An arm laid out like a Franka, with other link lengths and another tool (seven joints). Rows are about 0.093 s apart.
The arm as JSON. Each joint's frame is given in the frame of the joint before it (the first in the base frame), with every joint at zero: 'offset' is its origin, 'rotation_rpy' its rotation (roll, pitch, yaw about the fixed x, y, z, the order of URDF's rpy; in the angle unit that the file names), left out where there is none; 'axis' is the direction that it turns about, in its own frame. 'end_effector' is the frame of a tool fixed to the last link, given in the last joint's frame.
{
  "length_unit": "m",
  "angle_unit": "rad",
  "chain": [
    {
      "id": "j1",
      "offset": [
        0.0,
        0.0,
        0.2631
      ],
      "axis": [
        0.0,
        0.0,
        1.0
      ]
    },
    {
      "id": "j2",
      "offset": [
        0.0,
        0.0,
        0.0
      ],
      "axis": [
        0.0,
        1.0,
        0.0
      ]
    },
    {
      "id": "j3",
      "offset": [
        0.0,
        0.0,
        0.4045
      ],
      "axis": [
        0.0,
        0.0,
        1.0
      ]
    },
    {
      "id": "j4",
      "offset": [
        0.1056,
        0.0,
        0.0
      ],
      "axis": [
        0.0,
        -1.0,
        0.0
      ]
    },
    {
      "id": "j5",
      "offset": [
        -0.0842,
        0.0,
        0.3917
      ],
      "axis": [
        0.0,
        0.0,
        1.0
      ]
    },
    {
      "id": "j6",
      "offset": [
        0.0,
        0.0,
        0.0
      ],
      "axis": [
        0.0,
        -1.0,
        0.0
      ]
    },
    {
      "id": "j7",
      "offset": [
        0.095,
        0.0,
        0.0
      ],
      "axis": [
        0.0,
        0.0,
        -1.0
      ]
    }
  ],
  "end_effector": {
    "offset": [
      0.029,
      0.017,
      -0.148
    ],
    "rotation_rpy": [
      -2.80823,
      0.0,
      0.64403
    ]
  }
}
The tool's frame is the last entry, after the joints.
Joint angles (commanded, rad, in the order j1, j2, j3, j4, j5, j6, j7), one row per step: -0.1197 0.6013 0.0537 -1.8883 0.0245 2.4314 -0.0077; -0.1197 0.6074 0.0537 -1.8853 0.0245 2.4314 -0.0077; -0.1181 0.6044 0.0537 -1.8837 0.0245 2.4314 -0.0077; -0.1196 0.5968 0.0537 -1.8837 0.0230 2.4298 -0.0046; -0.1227 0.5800 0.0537 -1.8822 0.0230 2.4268 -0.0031; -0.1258 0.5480 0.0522 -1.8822 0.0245 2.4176 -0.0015; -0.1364 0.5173 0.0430 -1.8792 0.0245 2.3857 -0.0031; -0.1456 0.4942 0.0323 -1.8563 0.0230 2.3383 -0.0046; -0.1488 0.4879 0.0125 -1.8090 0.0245 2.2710 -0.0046; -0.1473 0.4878 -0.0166 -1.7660 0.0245 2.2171 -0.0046; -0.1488 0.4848 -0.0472 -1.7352 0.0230 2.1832 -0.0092; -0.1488 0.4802 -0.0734 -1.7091 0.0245 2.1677 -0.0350
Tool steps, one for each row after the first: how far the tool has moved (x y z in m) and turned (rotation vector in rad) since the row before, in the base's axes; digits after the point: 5 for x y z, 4 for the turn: 0.00038 -0.00003 -0.00322 0.0005 0.0031 -0.0001; 0.00114 0.00106 0.00288 -0.0005 -0.0046 0.0016; 0.00077 -0.00129 0.00539 -0.0018 -0.0058 -0.0033; 0.00221 -0.00260 0.01268 -0.0019 -0.0151 -0.0045; 0.00201 -0.00363 0.02255 -0.0029 -0.0225 -0.0067; -0.00180 -0.01392 0.01996 -0.0055 -0.0012 -0.0157; 0.00180 -0.01433 0.02155 -0.0060 0.0021 -0.0148; 0.00538 -0.01655 0.01826 -0.0055 0.0147 -0.0203; 0.00409 -0.01930 0.01374 -0.0110 0.0125 -0.0232; 0.00154 -0.02225 0.01304 -0.0146 0.0023 -0.0224; 0.00244 -0.01751 0.01463 -0.0127 -0.0134 0.0023
